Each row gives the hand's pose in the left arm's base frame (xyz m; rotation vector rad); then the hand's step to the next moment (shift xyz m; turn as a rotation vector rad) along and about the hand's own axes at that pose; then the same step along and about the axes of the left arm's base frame.
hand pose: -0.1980 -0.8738 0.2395 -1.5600 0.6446 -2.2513
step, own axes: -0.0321 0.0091 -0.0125 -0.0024 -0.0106 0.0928
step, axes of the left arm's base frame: -0.0004 0.0107 -0.0340 0.0877 -0.0064 0.0316
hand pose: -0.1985 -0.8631 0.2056 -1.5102 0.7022 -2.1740
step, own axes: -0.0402 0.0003 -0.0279 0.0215 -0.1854 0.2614
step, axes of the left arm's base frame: -0.0127 0.0281 -0.0380 0.2314 0.0890 0.2042
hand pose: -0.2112 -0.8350 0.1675 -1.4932 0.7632 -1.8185
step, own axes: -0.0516 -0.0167 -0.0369 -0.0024 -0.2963 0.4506
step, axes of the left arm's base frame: -0.0314 0.0521 -0.0246 0.4070 0.1702 0.3102
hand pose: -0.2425 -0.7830 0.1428 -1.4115 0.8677 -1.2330
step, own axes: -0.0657 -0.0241 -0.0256 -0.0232 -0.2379 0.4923
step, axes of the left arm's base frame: -0.0414 0.0616 0.0069 0.4490 0.1871 0.2508
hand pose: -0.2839 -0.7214 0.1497 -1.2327 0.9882 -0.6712
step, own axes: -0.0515 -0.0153 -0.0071 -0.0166 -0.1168 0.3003
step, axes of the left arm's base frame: -0.0279 0.0375 0.0274 0.2703 0.1229 0.1262
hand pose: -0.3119 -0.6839 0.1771 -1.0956 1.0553 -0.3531
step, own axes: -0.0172 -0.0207 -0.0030 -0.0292 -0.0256 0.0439
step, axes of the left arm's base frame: -0.0060 0.0008 0.0264 0.0283 0.0327 0.0396
